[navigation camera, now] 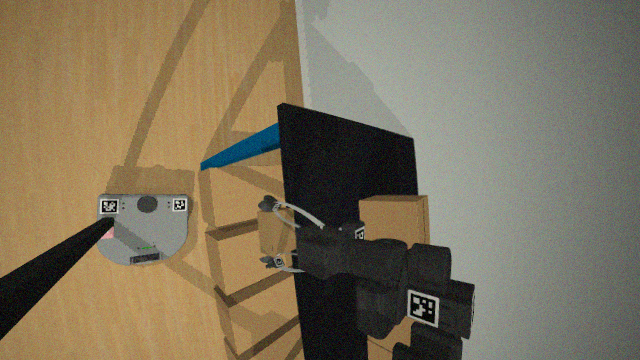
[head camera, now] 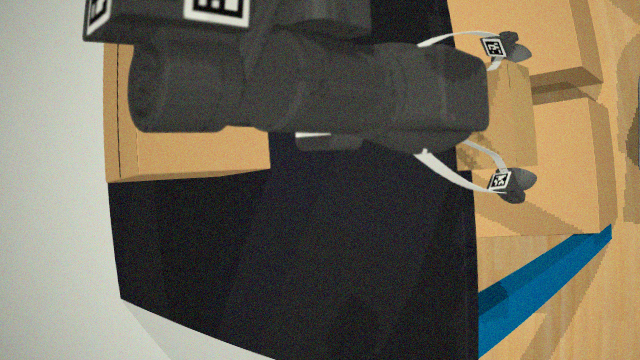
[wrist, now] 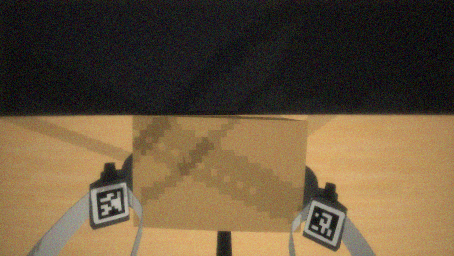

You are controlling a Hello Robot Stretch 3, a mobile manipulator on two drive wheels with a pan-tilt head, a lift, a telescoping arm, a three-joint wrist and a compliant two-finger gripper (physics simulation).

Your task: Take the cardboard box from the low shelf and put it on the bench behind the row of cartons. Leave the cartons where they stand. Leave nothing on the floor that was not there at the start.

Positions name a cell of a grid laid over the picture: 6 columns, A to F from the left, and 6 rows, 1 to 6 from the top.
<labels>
my gripper: navigation camera C4; head camera E2; wrist C5
cardboard box: navigation camera C4; head camera E3; wrist C5
</labels>
